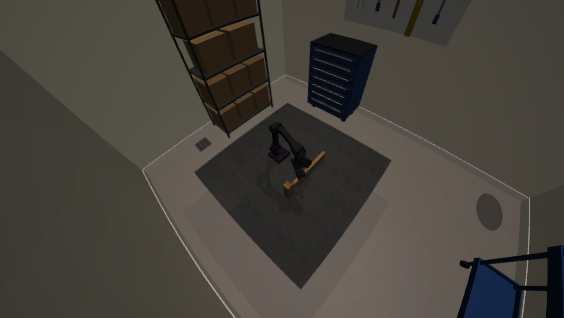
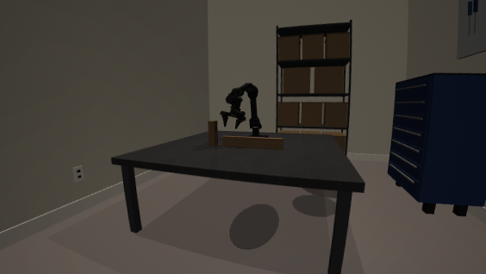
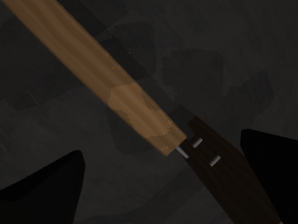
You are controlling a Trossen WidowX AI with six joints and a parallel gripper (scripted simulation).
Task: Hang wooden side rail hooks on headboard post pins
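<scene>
The headboard post is 12 cm to the right of my gripper tip, 4 cm below it and 4 cm ahead of it.
</scene>
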